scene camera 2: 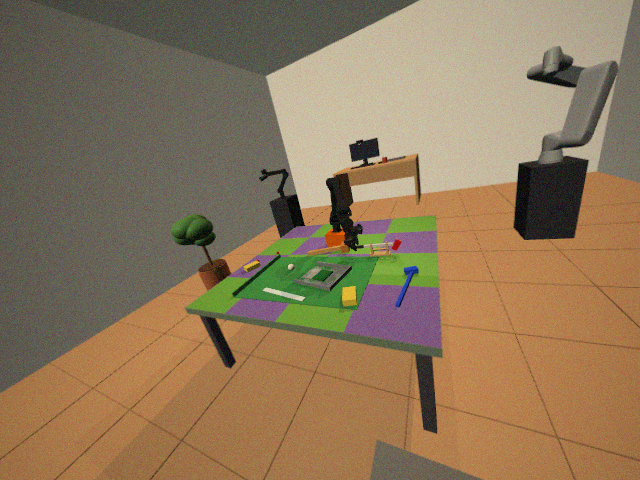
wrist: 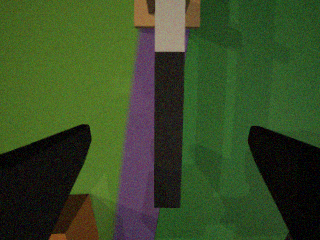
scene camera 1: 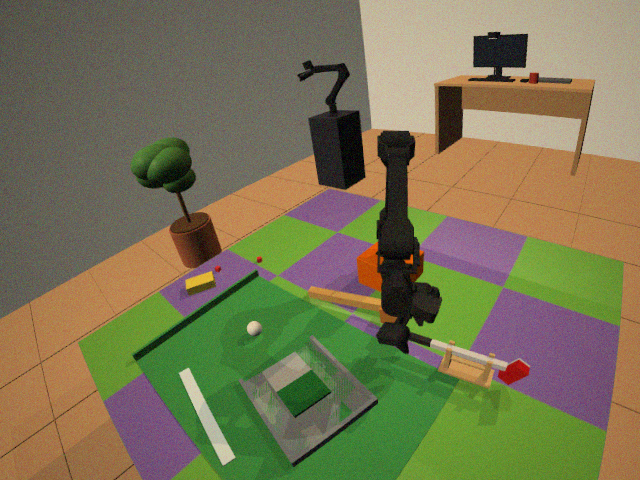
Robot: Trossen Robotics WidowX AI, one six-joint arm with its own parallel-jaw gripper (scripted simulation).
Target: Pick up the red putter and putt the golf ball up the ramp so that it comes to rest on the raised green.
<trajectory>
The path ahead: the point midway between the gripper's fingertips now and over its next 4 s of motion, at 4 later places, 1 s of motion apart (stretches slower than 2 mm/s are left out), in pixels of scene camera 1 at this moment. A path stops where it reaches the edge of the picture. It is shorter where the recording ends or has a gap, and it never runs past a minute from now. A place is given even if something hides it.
My gripper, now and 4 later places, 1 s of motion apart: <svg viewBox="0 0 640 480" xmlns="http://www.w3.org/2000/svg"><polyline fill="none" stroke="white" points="413,339 413,346 399,319 332,300 302,265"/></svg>
</trajectory>
